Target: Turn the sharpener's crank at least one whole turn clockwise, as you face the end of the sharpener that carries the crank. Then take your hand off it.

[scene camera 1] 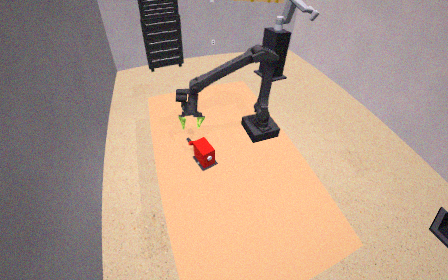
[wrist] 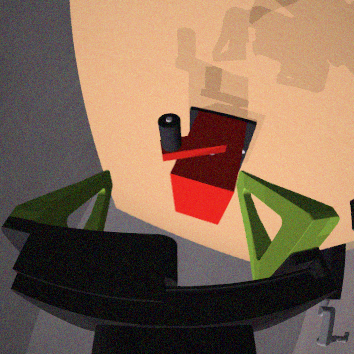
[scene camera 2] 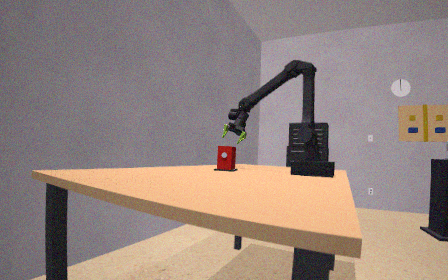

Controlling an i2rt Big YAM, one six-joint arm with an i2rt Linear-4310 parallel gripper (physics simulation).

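Where they show: gripper, fingertip midpoint: [scene camera 1: 190, 129] [wrist: 174, 177] [scene camera 2: 229, 140]; arm's base, origin of the base link: [scene camera 1: 261, 125] [scene camera 2: 311, 161].
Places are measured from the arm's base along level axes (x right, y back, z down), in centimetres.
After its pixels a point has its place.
Observation:
The red sharpener [scene camera 1: 204, 151] {y -45.3, x -7.5, z -5.8 cm} [scene camera 2: 226, 158] {y -42.3, x -9.1, z 0.5 cm} [wrist: 202, 197] {y -43.7, x -1.2, z -5.8 cm} stands upright on its dark base on the table. Its red crank arm [wrist: 195, 153] points to the left in the wrist view, and the black crank handle [scene camera 1: 189, 140] {y -49.1, x 5.1, z -4.4 cm} [wrist: 170, 134] {y -48.6, x 6.7, z -4.5 cm} sticks out from the arm's end. The crank does not show in scene camera 2. My gripper [scene camera 1: 191, 127] {y -46.4, x 8.2, z -9.6 cm} [scene camera 2: 234, 138] {y -46.4, x 8.2, z -9.6 cm} [wrist: 174, 177] {y -46.4, x 8.2, z -9.6 cm} is wide open with nothing between its green fingers. It hangs above the sharpener's crank end, apart from the handle and the body.
The table [scene camera 1: 250, 210] {y -37.6, x -44.0, z 7.0 cm} [scene camera 2: 200, 195] {y -25.3, x -77.4, z 7.0 cm} carries the sharpener and the arm's black base [scene camera 1: 260, 129] {y -4.1, x -3.6, z -1.1 cm} [scene camera 2: 312, 169] {y 0.3, x -7.3, z 3.7 cm}. The table's edge runs close beside the crank side. A black drawer cabinet [scene camera 1: 162, 37] stands on the floor behind the table.

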